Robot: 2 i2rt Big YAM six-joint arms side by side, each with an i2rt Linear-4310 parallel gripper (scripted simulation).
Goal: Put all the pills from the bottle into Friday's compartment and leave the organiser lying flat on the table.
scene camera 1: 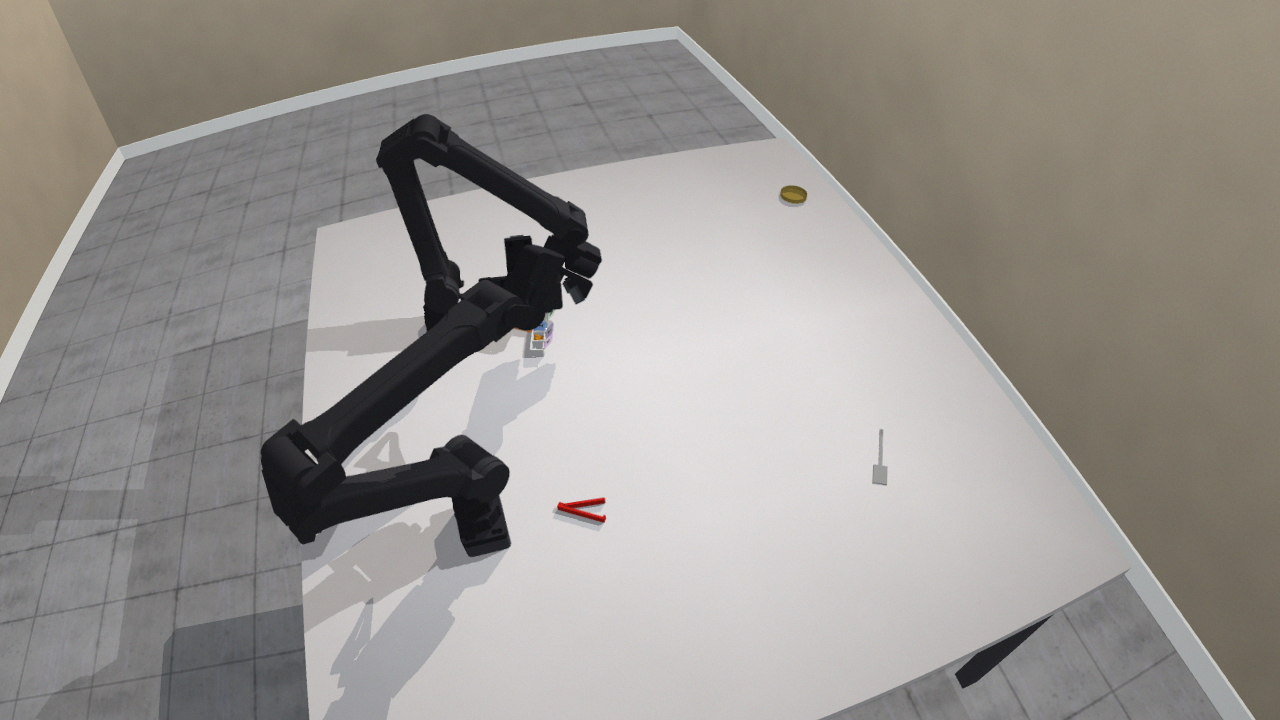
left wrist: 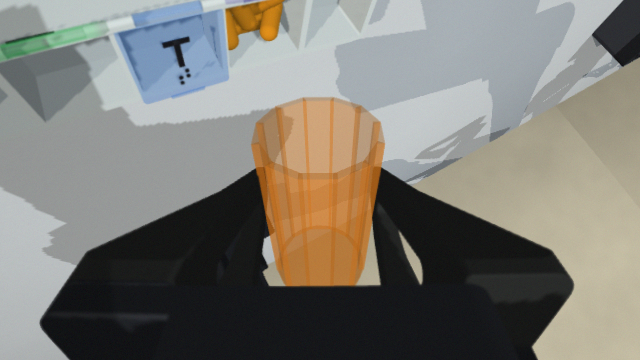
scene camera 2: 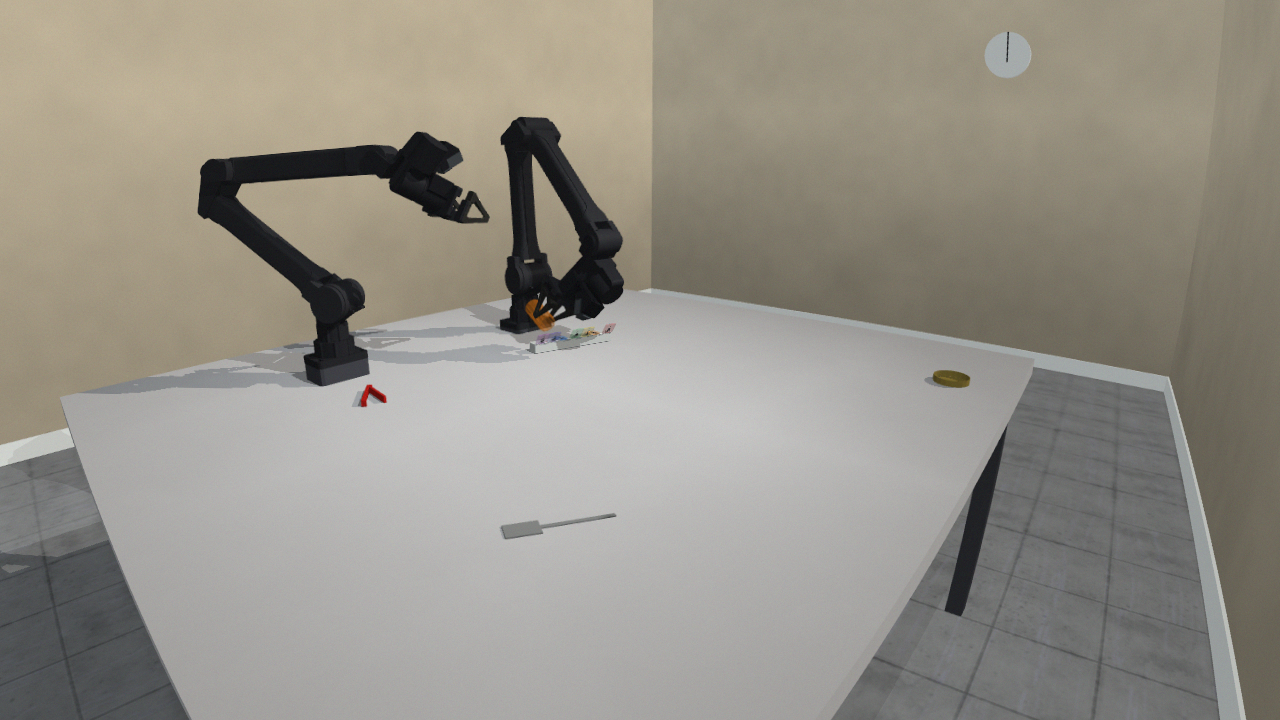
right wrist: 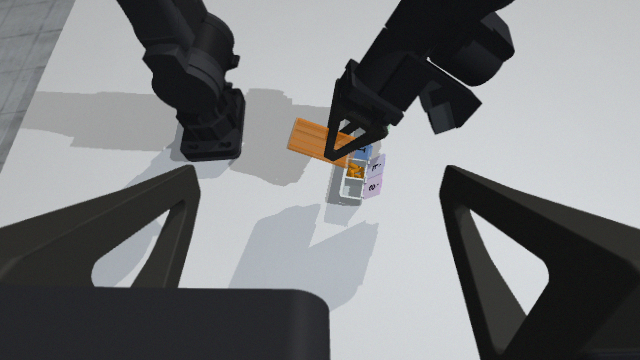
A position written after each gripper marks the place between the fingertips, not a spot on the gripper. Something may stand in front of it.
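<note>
The left gripper [scene camera 2: 540, 319] can be seen again at [left wrist: 319, 180] and at [right wrist: 328, 150], while the right gripper [scene camera 2: 475, 217] is visible at [right wrist: 320, 179] too. With them in the scene are an orange see-through bottle [left wrist: 318, 159], [right wrist: 308, 138] and a grey spatula [scene camera 2: 529, 528]. The spatula is out of frame in the left wrist view, and it is out of frame in the right wrist view as well.
</note>
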